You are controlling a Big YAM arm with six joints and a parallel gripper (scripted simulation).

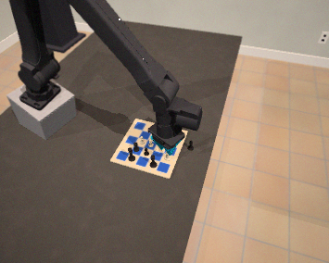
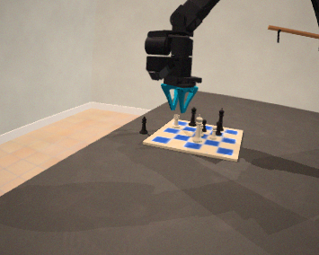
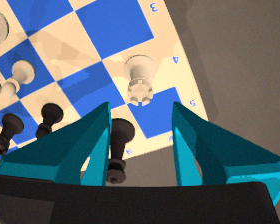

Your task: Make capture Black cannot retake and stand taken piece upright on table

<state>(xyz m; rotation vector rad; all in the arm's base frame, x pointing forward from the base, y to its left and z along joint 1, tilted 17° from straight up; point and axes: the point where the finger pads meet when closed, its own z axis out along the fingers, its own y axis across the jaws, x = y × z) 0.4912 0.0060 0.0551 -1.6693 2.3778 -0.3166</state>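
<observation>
Right now the tall white piece is 8 cm behind my hand, 7 cm to the left of it and 2 cm below it. From my hand the other things lie so: blue-and-cream chessboard 8 cm behind, 4 cm to the left, 5 cm below; tall black piece 11 cm behind, 4 cm to the right, 2 cm below.
</observation>
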